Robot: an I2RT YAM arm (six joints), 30 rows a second.
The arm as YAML. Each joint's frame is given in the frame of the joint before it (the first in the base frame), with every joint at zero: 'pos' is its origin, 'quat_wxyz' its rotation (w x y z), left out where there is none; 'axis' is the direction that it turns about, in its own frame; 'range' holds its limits. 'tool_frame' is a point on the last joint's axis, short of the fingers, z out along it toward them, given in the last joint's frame.
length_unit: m
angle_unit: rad
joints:
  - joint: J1
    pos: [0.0, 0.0, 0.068]
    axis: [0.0, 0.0, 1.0]
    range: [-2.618, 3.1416]
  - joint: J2
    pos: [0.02, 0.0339, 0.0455]
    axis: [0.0, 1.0, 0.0]
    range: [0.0, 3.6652]
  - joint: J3
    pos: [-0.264, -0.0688, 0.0]
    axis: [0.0, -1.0, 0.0]
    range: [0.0, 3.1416]
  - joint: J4
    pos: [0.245, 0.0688, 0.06]
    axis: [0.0, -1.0, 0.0]
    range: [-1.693, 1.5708]
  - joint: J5
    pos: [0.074, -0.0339, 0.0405]
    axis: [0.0, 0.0, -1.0]
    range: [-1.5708, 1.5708]
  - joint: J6
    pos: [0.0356, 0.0, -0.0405]
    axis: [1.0, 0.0, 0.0]
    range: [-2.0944, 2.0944]
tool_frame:
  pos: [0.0, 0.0, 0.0]
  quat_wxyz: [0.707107, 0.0, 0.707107, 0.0]
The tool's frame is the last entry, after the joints.
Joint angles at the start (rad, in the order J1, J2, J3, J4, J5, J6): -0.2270 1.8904 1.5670 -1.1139 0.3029 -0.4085
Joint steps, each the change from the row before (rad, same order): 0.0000 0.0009 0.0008 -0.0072 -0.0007 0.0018; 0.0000 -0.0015 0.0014 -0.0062 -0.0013 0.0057; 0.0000 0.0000 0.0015 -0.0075 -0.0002 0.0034; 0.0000 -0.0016 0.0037 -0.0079 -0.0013 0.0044; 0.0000 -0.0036 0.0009 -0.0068 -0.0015 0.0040; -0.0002 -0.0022 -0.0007 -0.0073 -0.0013 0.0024; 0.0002 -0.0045 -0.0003 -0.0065 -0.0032 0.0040; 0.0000 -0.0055 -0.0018 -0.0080 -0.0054 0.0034
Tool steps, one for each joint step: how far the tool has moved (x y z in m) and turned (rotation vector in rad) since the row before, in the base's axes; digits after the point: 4 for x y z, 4 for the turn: -0.0005 0.0001 -0.0002 0.0024 0.0064 -0.0016; -0.0006 0.0002 0.0008 0.0023 0.0011 -0.0052; -0.0006 0.0001 0.0003 0.0017 0.0047 -0.0032; -0.0006 0.0002 0.0014 0.0020 0.0009 -0.0040; -0.0010 0.0003 0.0014 0.0021 0.0007 -0.0036; -0.0011 0.0002 0.0005 0.0027 0.0046 -0.0023; -0.0012 0.0005 0.0014 0.0037 0.0003 -0.0033; -0.0017 0.0006 0.0013 0.0063 0.0020 -0.0027
